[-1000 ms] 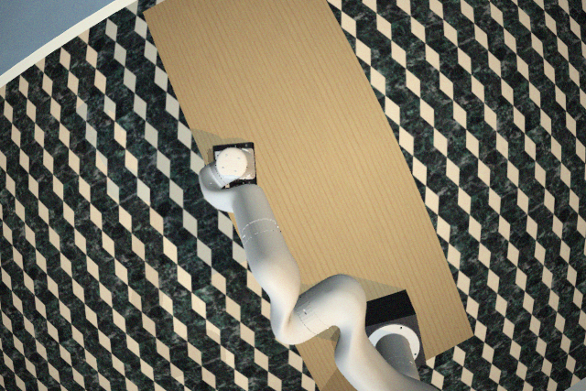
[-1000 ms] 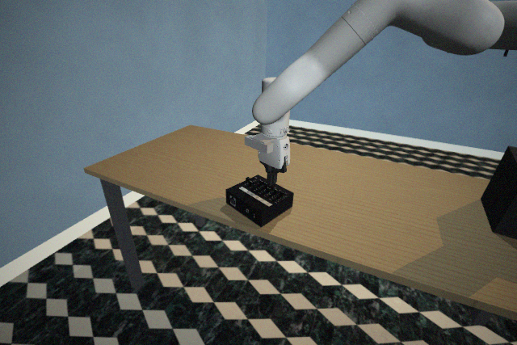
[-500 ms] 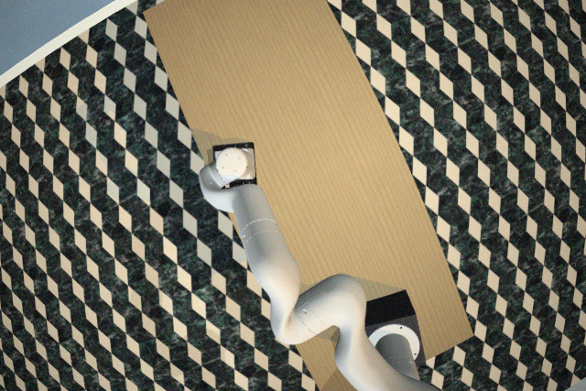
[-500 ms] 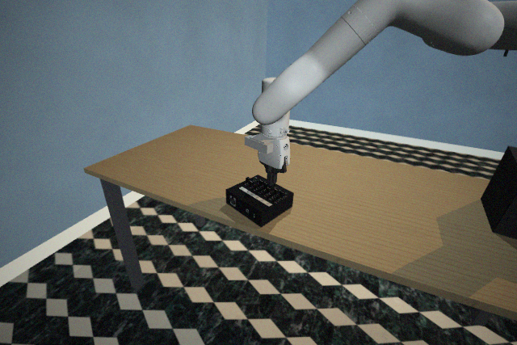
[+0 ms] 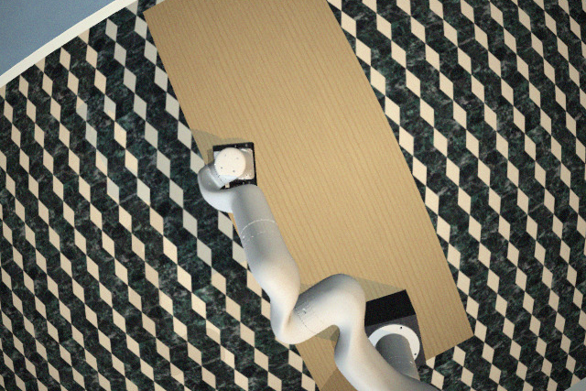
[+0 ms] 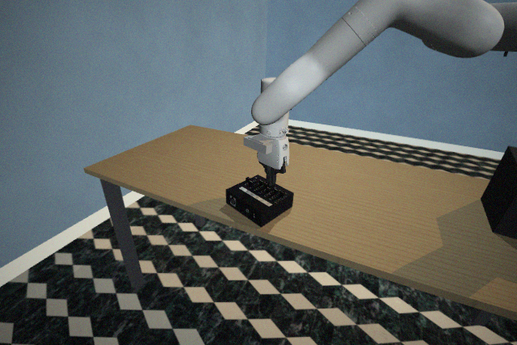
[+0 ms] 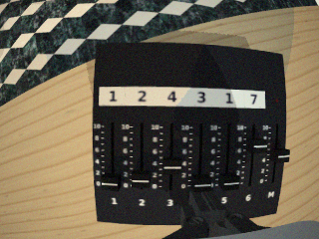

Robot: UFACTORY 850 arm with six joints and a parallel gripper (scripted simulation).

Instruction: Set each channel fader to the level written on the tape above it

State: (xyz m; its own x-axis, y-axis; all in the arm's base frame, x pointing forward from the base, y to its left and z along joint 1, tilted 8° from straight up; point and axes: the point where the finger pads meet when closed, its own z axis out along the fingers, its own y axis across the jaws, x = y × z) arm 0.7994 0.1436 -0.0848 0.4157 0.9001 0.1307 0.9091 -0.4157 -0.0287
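My gripper is now 8 cm short of the master fader, 1 cm to the right of it and 1 cm above it.
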